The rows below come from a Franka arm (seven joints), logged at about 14 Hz.
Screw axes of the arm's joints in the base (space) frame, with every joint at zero. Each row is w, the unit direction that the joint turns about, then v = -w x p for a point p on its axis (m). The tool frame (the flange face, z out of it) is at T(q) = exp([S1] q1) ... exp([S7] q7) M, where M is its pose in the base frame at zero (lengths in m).
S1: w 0 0 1 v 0.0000 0.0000 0.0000
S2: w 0 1 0 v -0.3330 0.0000 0.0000
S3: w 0 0 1 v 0.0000 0.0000 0.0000
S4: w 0 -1 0 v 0.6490 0.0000 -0.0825
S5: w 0 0 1 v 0.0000 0.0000 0.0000
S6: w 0 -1 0 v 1.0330 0.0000 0.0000
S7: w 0 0 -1 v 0.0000 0.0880 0.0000
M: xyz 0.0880 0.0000 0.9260 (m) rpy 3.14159 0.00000 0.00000 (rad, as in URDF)
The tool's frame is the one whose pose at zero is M.
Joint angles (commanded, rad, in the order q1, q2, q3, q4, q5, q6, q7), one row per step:
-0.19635, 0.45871, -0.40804, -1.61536, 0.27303, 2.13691, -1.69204
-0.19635, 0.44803, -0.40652, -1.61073, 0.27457, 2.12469, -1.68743
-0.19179, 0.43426, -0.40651, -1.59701, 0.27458, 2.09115, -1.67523
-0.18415, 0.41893, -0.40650, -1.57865, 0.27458, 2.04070, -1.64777
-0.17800, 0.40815, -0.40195, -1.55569, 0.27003, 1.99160, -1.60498
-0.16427, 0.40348, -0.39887, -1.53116, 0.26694, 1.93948, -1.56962
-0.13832, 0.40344, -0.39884, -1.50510, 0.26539, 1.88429, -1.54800
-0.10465, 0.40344, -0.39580, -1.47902, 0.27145, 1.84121, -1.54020
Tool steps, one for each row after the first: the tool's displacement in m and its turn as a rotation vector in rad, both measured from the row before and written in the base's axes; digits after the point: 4 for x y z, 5 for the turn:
0.0000, 0.0016, 0.0077, 0.00553, -0.00592, -0.00221
0.0010, 0.0047, 0.0121, 0.01274, 0.00100, -0.00257
0.0012, 0.0077, 0.0137, 0.02209, 0.00937, -0.01218
0.0027, 0.0088, 0.0128, 0.01902, 0.01242, -0.02225
0.0048, 0.0128, 0.0096, 0.01961, 0.01965, -0.00867
0.0076, 0.0190, 0.0074, 0.01877, 0.02510, 0.01441
0.0109, 0.0254, 0.0084, 0.01751, 0.01097, 0.03541

